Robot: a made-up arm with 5 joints. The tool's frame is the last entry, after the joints.
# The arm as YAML. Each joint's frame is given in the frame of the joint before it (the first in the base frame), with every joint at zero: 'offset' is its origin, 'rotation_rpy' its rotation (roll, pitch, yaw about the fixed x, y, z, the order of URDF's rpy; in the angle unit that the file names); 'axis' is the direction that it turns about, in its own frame. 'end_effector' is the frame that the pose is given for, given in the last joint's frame.
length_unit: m
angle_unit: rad
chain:
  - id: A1
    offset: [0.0, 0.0, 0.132]
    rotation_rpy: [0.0, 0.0, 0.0]
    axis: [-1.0, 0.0, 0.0]
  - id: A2
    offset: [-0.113, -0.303, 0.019]
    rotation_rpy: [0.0, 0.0, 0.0]
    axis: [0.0, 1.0, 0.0]
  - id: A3
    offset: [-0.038, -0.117, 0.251]
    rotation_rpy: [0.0, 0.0, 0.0]
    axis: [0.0, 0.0, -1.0]
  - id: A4
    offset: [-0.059, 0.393, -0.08]
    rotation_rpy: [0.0, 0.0, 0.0]
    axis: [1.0, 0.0, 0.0]
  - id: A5
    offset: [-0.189, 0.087, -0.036]
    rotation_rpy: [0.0, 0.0, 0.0]
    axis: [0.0, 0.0, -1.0]
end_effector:
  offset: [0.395, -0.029, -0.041]
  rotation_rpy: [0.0, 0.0, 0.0]
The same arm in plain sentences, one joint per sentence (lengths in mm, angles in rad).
The arm has five revolute joints in a row. What follows holds with every joint at zero, and every direction is one of the base frame's.
The first joint is mounted 132 mm along +z from the base frame's origin and rotates about -x.
The second joint is mounted 113 mm along -x and 303 mm along -y and 19 mm along +z from the first joint and rotates about +y.
The third joint is mounted 38 mm along -x and 117 mm along -y and 251 mm along +z from the second joint and rotates about -z.
The fourth joint is mounted 59 mm along -x and 393 mm along +y and 80 mm along -z from the third joint and rotates about +x.
The fifth joint is mounted 189 mm along -x and 87 mm along +y and 36 mm along -z from the fourth joint and rotates about -z.
The tool frame, which is the frame that the pose is given for, is mounted 395 mm along +x and 29 mm along -y and 41 mm along -z from the fifth joint; its axes are parallel to the base frame's.

